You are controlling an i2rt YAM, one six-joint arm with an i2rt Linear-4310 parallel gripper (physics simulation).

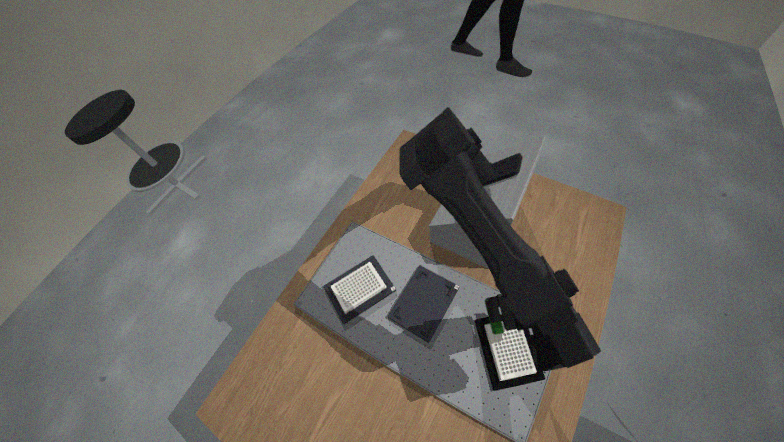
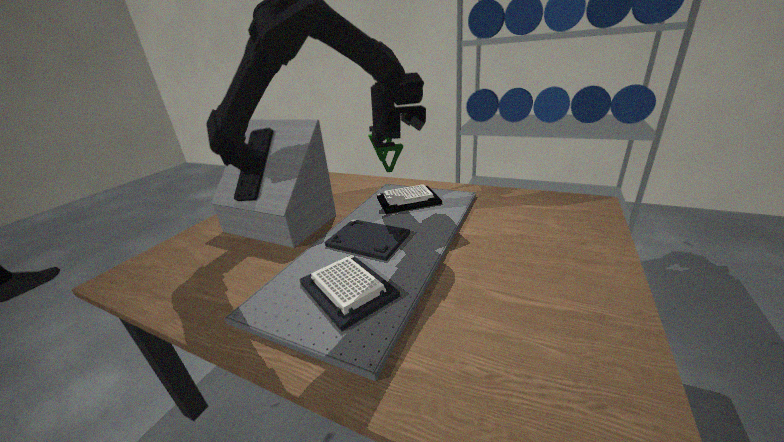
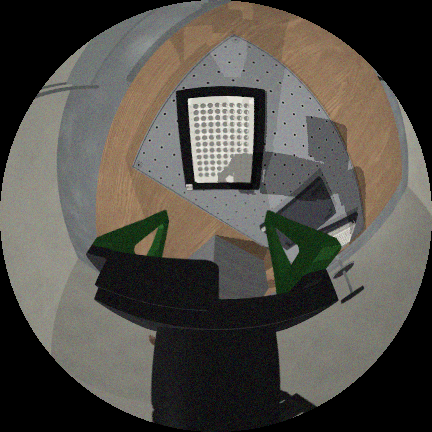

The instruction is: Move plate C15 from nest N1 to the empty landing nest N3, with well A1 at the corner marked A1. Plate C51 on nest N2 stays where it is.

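My gripper (image 2: pixel 386 160) (image 3: pixel 216 215) is open and empty, with green fingers pointing down. It hangs well above the board beside a white 96-well plate (image 1: pixel 513 354) (image 2: pixel 409 193) (image 3: pixel 222 135). That plate sits in a black nest (image 1: pixel 484 347) (image 3: pixel 183 125) at the arm's end of the board. An empty dark nest (image 1: pixel 422 301) (image 2: pixel 367 238) (image 3: pixel 310 202) lies in the middle, with a small white mark (image 1: pixel 456 287) at one corner. A second white plate (image 1: pixel 357 286) (image 2: pixel 348 282) (image 3: pixel 342 236) sits in a dark nest at the other end. Plate and nest labels are not readable.
The nests stand on a grey perforated board (image 1: pixel 494 409) (image 2: pixel 285 323) (image 3: pixel 230 65) on a wooden table (image 1: pixel 307 373) (image 2: pixel 521 307). The arm's grey wedge base (image 2: pixel 310 186) (image 3: pixel 240 270) stands beside the board. A shelf rack (image 2: pixel 557 127) is behind the table.
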